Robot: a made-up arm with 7 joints.
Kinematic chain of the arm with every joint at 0, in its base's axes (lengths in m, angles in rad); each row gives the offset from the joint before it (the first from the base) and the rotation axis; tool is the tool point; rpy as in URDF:
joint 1: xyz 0 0 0.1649 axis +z
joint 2: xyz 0 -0.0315 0.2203 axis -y
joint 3: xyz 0 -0.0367 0.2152 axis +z
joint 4: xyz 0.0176 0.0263 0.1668 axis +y
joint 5: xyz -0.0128 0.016 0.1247 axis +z
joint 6: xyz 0 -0.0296 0.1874 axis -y
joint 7: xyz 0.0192 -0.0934 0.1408 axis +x
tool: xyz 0 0 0 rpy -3.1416 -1.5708 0
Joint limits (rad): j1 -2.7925..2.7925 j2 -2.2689..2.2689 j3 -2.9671..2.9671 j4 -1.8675..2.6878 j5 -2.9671..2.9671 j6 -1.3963..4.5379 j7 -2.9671..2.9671
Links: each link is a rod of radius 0.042 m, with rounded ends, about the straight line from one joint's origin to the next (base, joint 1, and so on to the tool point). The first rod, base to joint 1, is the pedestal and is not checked.
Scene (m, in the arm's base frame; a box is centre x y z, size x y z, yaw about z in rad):
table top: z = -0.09
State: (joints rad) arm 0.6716 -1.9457 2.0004 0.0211 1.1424 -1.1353 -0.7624
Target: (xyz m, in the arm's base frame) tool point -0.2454 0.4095 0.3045
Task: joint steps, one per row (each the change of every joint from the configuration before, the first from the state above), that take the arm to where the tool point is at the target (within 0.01 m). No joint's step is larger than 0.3 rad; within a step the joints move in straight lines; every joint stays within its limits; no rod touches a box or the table.
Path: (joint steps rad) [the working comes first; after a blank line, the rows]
Joints at the target: 1.4197 -2.0532 1.6436 1.1244 0.8717 -1.3963 -0.7624
Straight joint move there: clear.

1: 0.1870 -0.0269 -0.0892 0.2758 -0.0677 -0.0653 0.0000
2: 0.1870 -0.0268 -0.0892 0.2758 -0.0677 -0.0652 0.0000
3: 0.1871 -0.0269 -0.0892 0.2758 -0.0676 -0.0652 0.0000
4: 0.1870 -0.0269 -0.0892 0.2759 -0.0677 -0.0653 0.0000

